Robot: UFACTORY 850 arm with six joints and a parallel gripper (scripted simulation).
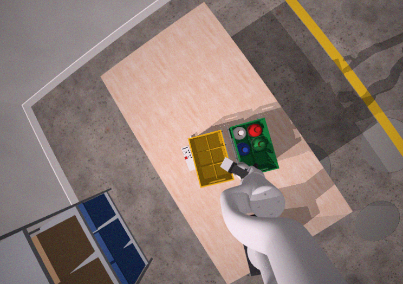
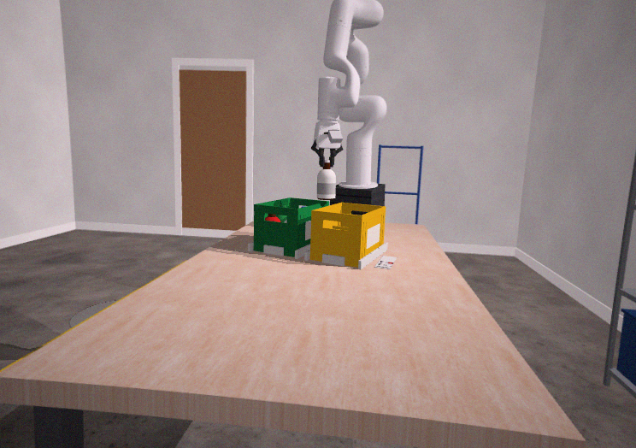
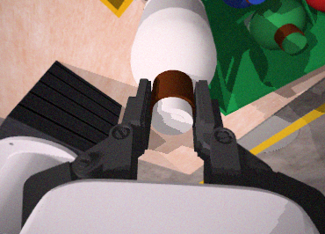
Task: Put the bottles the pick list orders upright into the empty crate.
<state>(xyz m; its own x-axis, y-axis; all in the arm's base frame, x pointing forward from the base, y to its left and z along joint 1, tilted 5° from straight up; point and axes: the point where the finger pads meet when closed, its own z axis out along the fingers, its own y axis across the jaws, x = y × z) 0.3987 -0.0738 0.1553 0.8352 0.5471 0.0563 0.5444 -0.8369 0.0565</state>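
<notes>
The yellow crate is 120 mm ahead of my hand, 120 mm to the left of it and 250 mm below it. The rest, counted from my hand: blue-label bottle (80 mm ahead, 60 mm to the right, 250 mm below); then green bottle (60 mm ahead, 160 mm to the right, 250 mm below); then green crate (70 mm ahead, 110 mm to the right, 250 mm below).
</notes>
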